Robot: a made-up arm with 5 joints.
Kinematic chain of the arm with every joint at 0, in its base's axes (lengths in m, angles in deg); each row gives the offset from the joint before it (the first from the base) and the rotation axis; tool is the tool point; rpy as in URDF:
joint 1: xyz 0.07 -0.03 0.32 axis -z
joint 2: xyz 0 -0.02 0.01 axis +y
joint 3: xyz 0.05 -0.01 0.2 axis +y
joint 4: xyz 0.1 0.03 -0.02 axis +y
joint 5: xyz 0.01 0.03 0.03 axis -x
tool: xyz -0.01 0.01 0 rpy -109.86 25.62 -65.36
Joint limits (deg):
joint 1: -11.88..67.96
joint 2: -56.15..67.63
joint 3: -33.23..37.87
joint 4: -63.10..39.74
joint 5: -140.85..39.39
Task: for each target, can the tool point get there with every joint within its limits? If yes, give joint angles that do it. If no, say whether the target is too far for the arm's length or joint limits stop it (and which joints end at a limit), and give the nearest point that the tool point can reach.
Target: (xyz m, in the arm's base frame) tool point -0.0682 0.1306 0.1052
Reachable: no: joint limits stop it (at a limit: joint 1, joint 2, joint 3, joint 4) | nearest point 0.2317 0.0445 0.2464 | short by 0.342 m
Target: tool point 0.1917 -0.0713 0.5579
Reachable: yes | joints 30.28 1.40 -15.59 -37.85 -115.35
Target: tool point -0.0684 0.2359 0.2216
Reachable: no: joint limits stop it (at a limit: joint 2, joint 3, joint 4) | nearest point 0.0317 0.0436 0.5011 | short by 0.354 m
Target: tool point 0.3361 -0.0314 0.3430
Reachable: yes | joints 7.15 53.61 -0.41 -5.14 -80.05
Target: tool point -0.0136 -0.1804 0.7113
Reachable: no: too far | nearest point -0.0211 -0.0264 0.6291 | short by 0.175 m
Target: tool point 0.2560 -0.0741 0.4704
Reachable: yes | joints 24.86 17.77 14.41 -24.69 -34.77
